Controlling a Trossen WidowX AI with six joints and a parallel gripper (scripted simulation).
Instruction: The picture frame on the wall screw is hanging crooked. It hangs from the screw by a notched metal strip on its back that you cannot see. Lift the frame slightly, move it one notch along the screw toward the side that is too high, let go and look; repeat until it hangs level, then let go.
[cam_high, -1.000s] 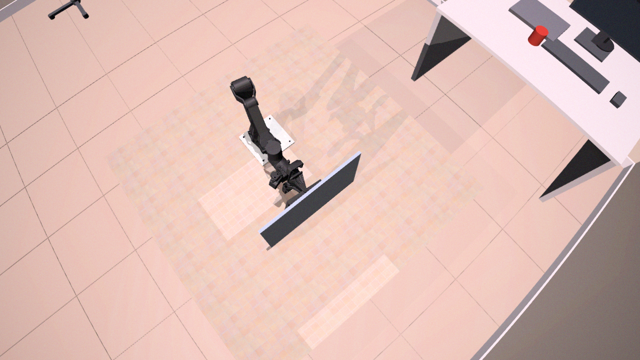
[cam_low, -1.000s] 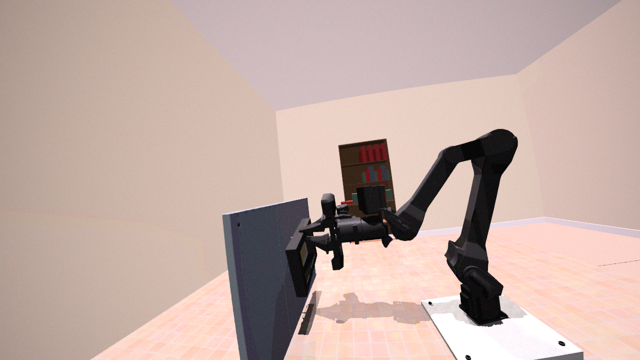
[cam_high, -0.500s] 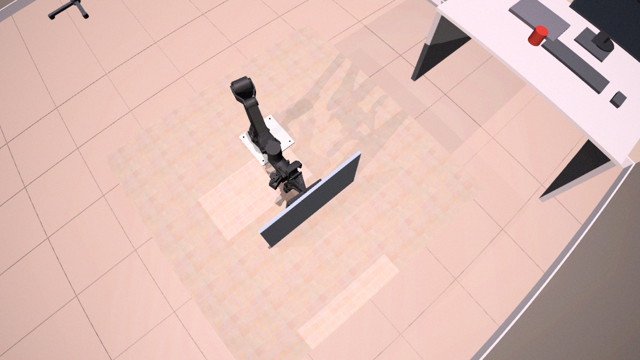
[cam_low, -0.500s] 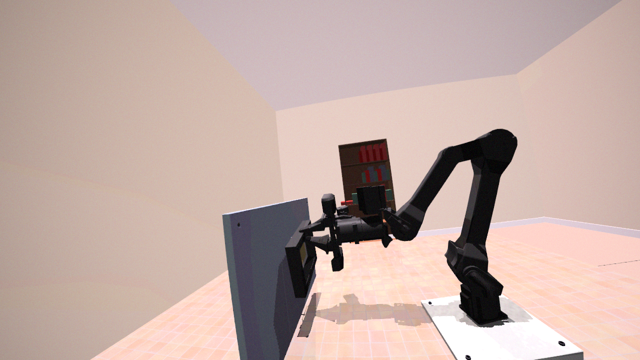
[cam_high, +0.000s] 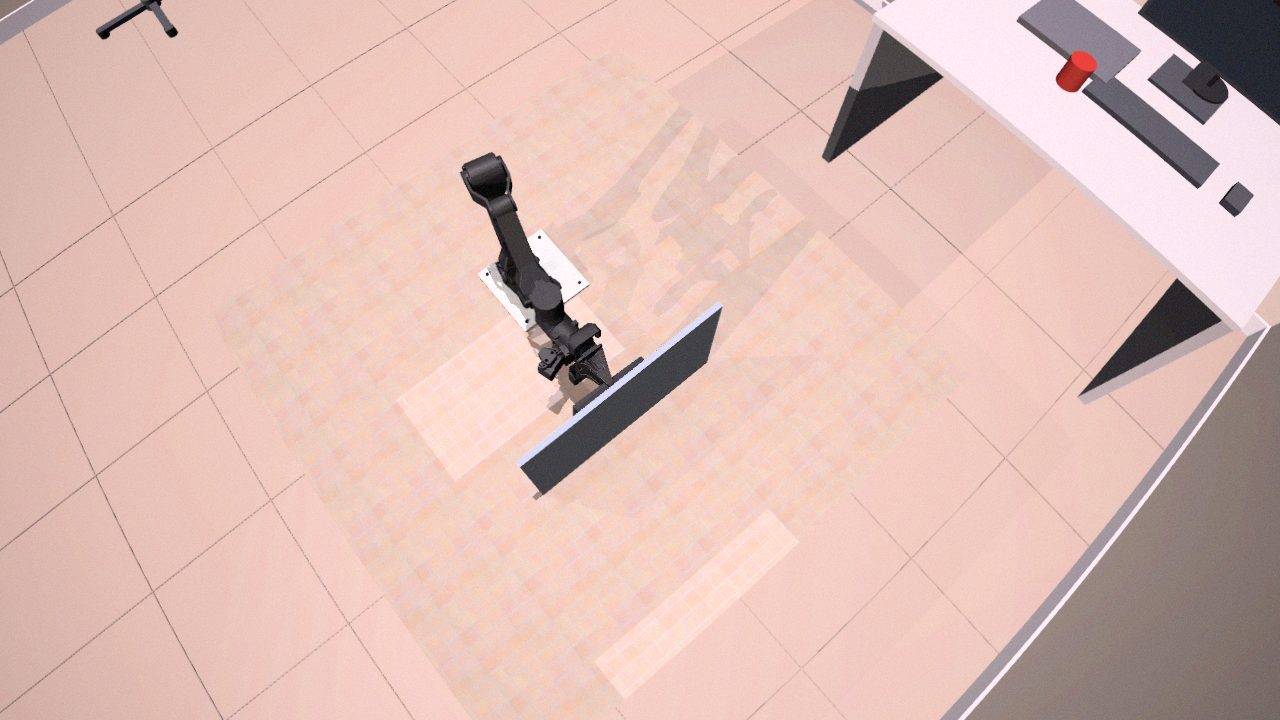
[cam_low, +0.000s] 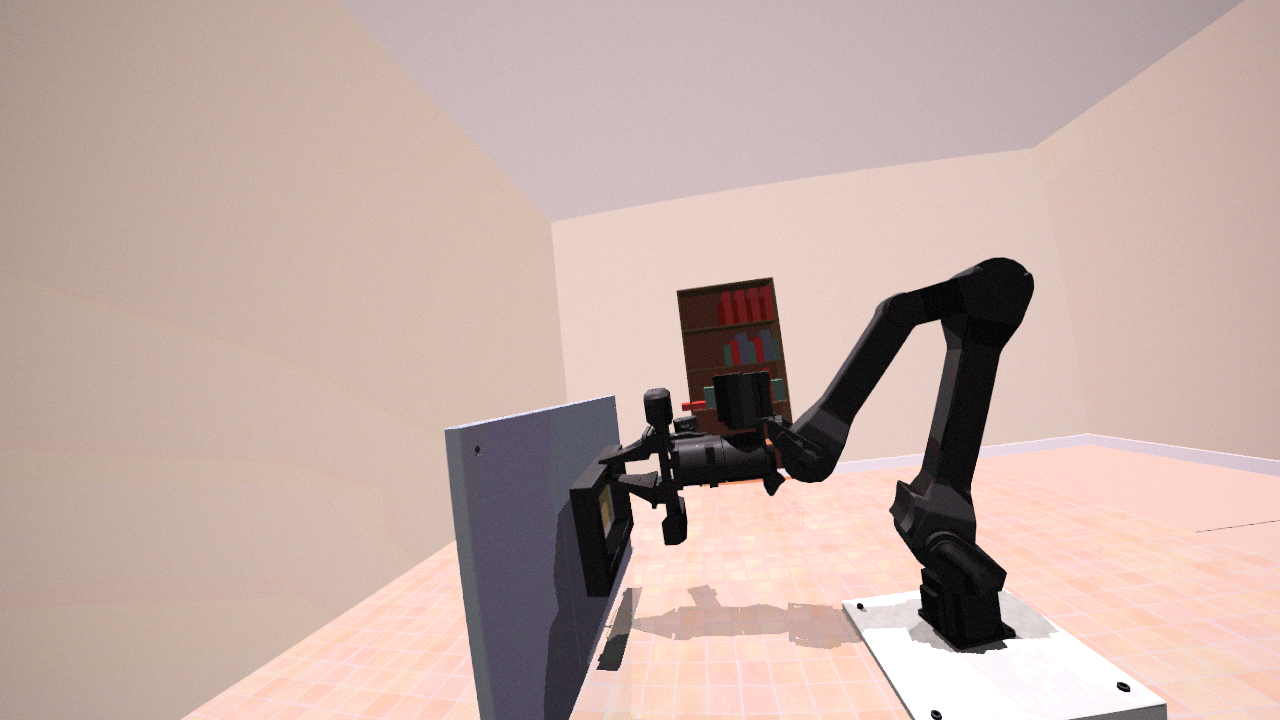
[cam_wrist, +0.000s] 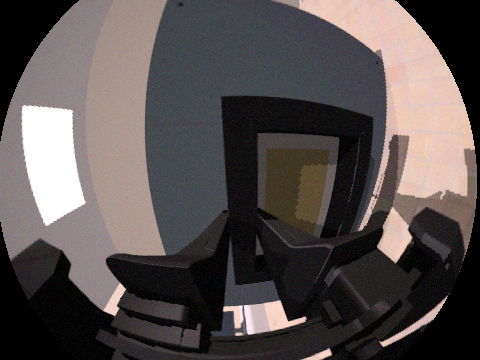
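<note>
My gripper tip is 5 cm above the picture frame, 1 cm to the left of it and 1 cm short of it. From my gripper tip the other things lie so: wall panel: 6 cm below, 2 cm ahead, 1 cm to the left.
</note>
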